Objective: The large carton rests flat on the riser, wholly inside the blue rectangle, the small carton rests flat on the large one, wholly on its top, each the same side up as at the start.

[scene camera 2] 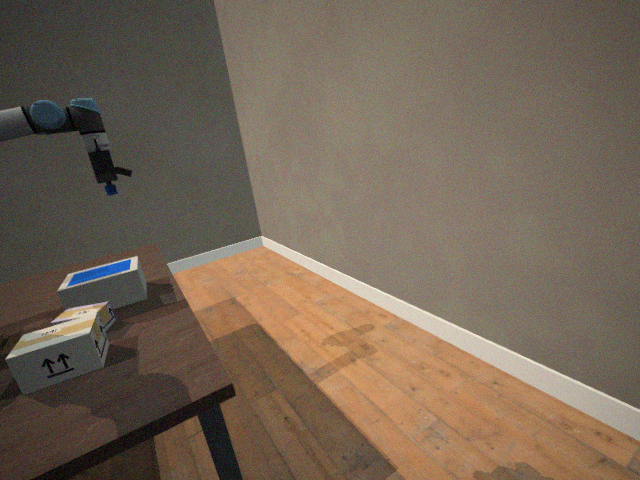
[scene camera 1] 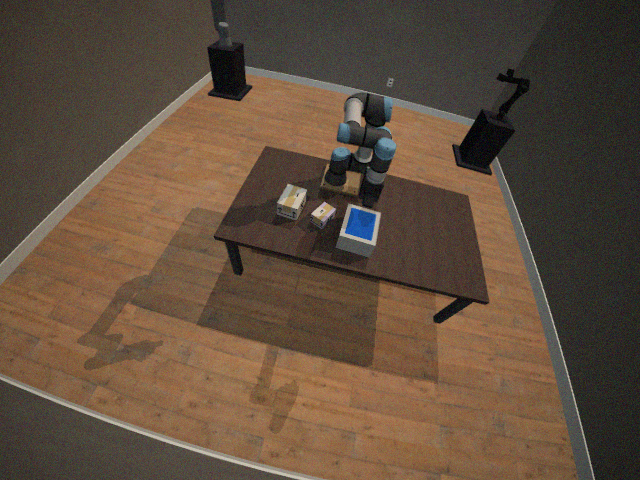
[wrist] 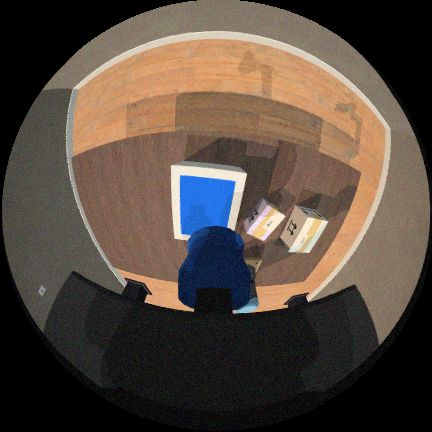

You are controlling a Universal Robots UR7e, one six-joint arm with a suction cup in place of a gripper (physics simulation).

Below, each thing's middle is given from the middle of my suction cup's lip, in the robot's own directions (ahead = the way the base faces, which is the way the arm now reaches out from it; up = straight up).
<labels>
Right now my suction cup is 12 cm past the grey riser [scene camera 2: 121, 283], 4 cm to the right of it and 34 cm above it. The rest, counted from my suction cup: large carton [scene camera 2: 43, 358] 22 cm behind, 39 cm to the right, 35 cm below; small carton [scene camera 2: 104, 311] 18 cm behind, 18 cm to the right, 37 cm below.
</labels>
